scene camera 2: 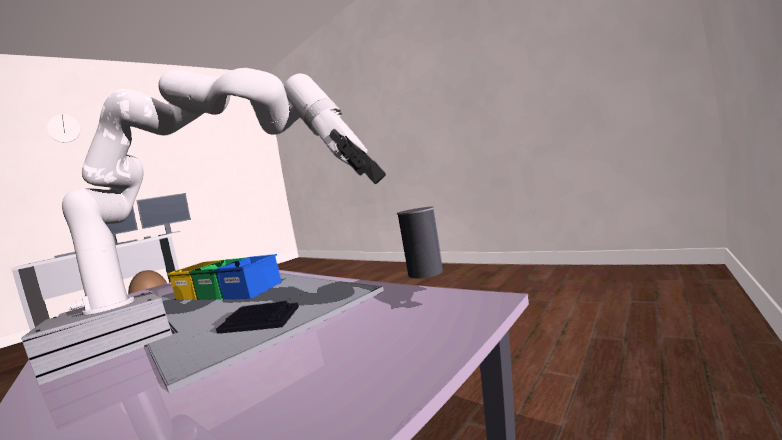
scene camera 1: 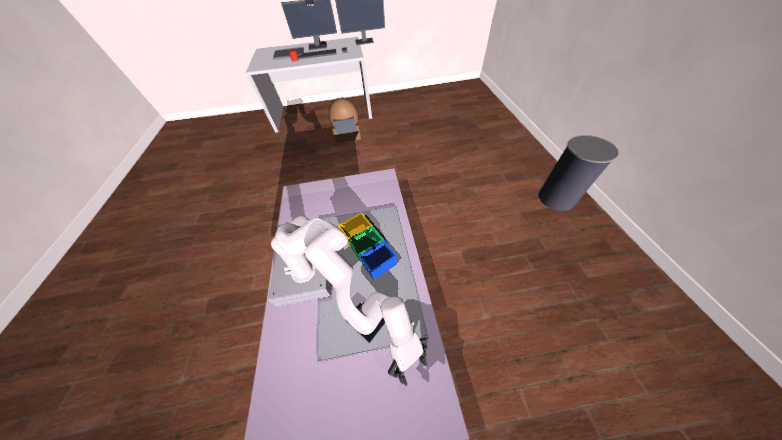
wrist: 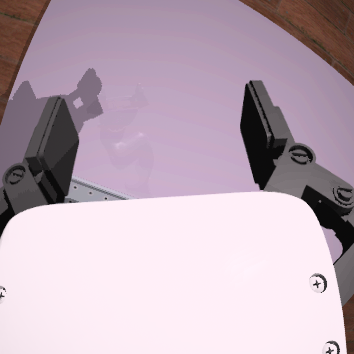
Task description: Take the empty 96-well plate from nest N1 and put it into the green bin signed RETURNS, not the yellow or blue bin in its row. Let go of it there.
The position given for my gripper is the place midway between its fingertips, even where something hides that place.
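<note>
A black 96-well plate [scene camera 2: 261, 312] is there for me to see, yet the wrist view does not show the plate, hidden as it is by my gripper. My gripper [scene camera 2: 374, 175] I can see as well, and it appears too in the wrist view [wrist: 155, 108] and in scene camera 1 [scene camera 1: 414, 372].
</note>
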